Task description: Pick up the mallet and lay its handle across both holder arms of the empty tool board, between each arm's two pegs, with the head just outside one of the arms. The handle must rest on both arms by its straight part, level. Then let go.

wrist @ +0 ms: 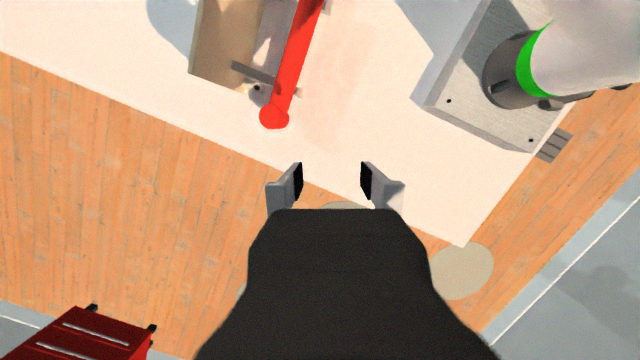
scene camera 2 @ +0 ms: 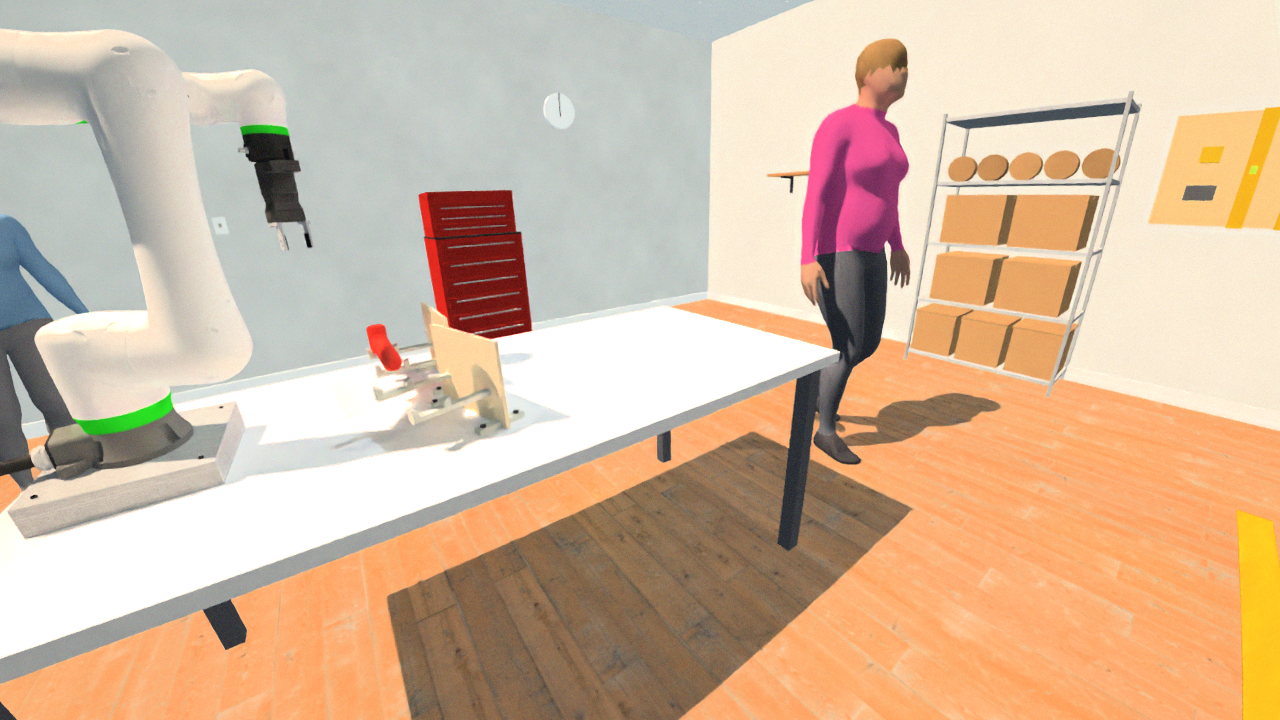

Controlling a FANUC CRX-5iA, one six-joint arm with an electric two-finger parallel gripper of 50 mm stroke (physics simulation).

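Where they show: gripper, fingertip midpoint: (wrist: pixel 331 173) (scene camera 2: pixel 298 248); arm's base at its link origin: (wrist: pixel 517 73) (scene camera 2: pixel 143 445).
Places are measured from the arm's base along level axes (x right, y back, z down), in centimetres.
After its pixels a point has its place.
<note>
The mallet's long red part (scene camera 2: pixel 383 347) @(x -4.2, y -45.4, z -6.4 cm) (wrist: pixel 295 60) @(x -10.1, y -45.8, z -6.3 cm) shows beside the pale upright tool board (scene camera 2: pixel 472 362) (wrist: pixel 225 45). In the wrist view it crosses above one holder arm (wrist: pixel 252 72) @(x -13.4, y -55.2, z -2.4 cm), with its rounded end beyond that arm; its other end is cut off by the top edge. I cannot tell the mallet's head, or whether the mallet rests on the arms. Holder arms with pegs stick out from the board towards the robot base. My gripper (scene camera 2: pixel 296 241) @(x -24.0, y -35.6, z -30.6 cm) (wrist: pixel 331 173) @(x -24.0, y -35.6, z -30.6 cm) is open and empty, high above the table and clear of the mallet.
The board stands on the white table (scene camera 2: pixel 626 376) @(x 32.7, y -92.2, z 5.9 cm) (wrist: pixel 370 115) @(x -15.0, y -26.6, z 5.9 cm). The robot's base plate (scene camera 2: pixel 134 479) @(x 12.7, y 0.4, z 1.0 cm) (wrist: pixel 467 112) @(x -9.9, y -7.1, z -0.7 cm) is at the table's robot end. A red tool chest (scene camera 2: pixel 478 268) (wrist: pixel 95 335) stands behind the table. A person in pink (scene camera 2: pixel 859 188) stands beyond the table's far end, near a shelf rack (scene camera 2: pixel 926 232).
</note>
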